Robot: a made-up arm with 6 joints.
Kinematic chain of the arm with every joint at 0, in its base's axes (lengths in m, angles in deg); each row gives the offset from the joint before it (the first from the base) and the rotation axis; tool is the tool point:
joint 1: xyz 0 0 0.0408 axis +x
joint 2: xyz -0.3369 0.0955 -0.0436 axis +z
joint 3: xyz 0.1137 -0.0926 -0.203 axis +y
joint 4: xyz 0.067 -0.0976 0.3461 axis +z
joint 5: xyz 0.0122 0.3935 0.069 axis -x
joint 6: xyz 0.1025 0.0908 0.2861 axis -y
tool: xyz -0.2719 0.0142 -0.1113
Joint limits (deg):
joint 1: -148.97..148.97
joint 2: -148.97..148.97
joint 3: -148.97..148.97
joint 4: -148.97..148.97
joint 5: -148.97..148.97
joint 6: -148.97..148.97
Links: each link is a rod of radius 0.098 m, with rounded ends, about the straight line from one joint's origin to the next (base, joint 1, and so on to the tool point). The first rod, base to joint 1, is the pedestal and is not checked.
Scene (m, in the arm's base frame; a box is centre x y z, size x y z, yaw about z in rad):
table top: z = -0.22
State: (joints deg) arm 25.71 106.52 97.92 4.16 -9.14 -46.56
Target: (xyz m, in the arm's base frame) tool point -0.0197 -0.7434 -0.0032
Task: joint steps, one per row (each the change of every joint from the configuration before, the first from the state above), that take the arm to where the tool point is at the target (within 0.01 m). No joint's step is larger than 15 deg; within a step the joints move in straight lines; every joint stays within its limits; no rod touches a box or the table.
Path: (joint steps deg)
1: 13.13 -6.46 -7.52 9.86 2.29 -0.11
2: 13.13 -6.47 -7.53 9.87 2.29 -0.11
3: 13.13 -6.46 -7.52 9.86 2.29 -0.11
4: 13.13 -6.46 -7.53 9.87 2.29 -0.11
5: 13.13 -6.47 -7.52 9.86 2.29 -0.10
6: 13.13 -6.46 -7.53 9.86 2.28 -0.11
7: 13.13 -6.47 -7.52 9.87 2.29 -0.11

